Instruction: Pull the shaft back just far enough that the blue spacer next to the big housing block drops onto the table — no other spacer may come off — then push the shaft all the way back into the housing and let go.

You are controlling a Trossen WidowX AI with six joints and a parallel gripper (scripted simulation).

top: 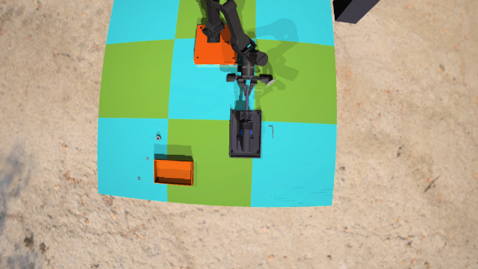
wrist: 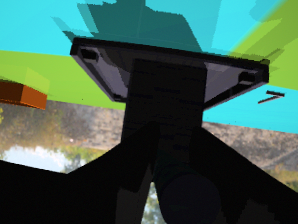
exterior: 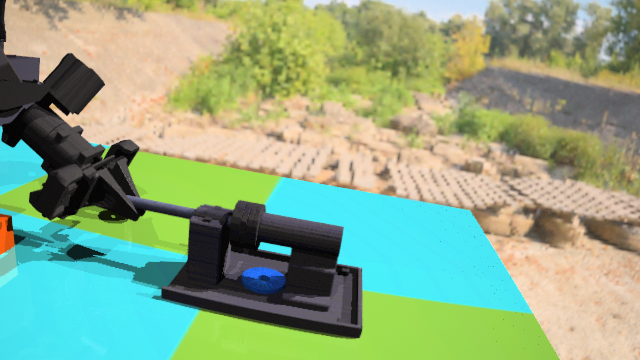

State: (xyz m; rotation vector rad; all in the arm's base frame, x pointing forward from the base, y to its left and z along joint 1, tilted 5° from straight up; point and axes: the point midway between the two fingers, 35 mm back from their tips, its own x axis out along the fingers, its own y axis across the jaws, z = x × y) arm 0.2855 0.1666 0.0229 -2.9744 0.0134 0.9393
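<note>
My gripper tip is now 6 cm short of the shaft and 2 cm below it. From my gripper tip the other things lie so: blue spacer 17 cm ahead, 5 cm below; then black spacer 15 cm ahead, 2 cm above; then nut 44 cm to the right, 20 cm ahead, 6 cm below.
</note>
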